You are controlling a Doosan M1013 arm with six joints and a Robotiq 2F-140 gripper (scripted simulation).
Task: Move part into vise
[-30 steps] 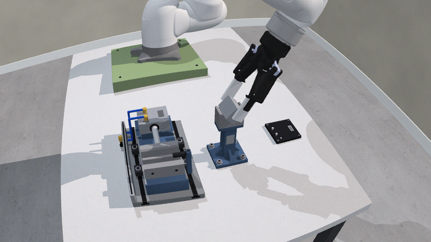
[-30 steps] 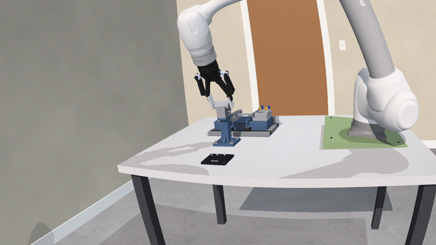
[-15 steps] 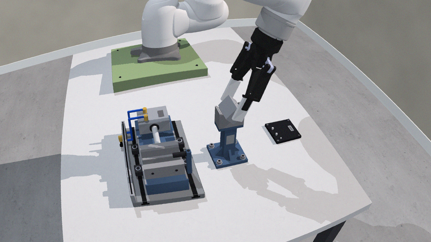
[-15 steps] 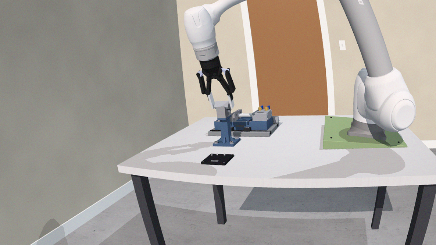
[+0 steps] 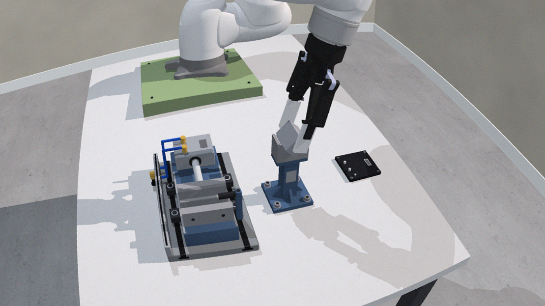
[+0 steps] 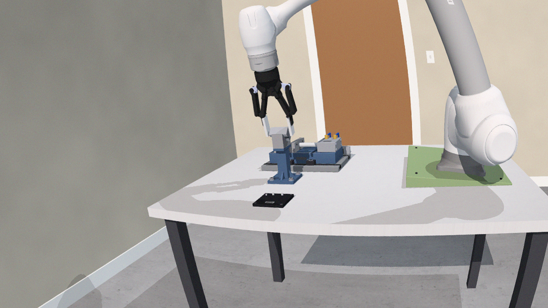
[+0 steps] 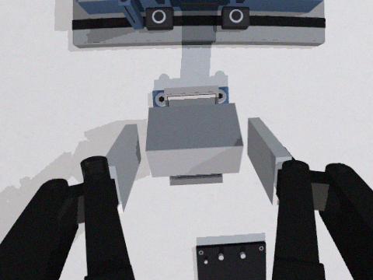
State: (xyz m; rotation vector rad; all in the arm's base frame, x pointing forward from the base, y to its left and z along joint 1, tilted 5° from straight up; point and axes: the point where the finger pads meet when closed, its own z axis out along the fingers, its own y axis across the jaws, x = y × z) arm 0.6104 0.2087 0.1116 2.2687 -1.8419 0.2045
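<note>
The part is 3 cm below my hand. The rest, counted from my hand: blue work stop post (8 cm ahead, 12 cm to the right, 12 cm below); blue v-block stand (1 cm to the right, 12 cm below); work stop (8 cm ahead, 14 cm to the right, 9 cm below).
</note>
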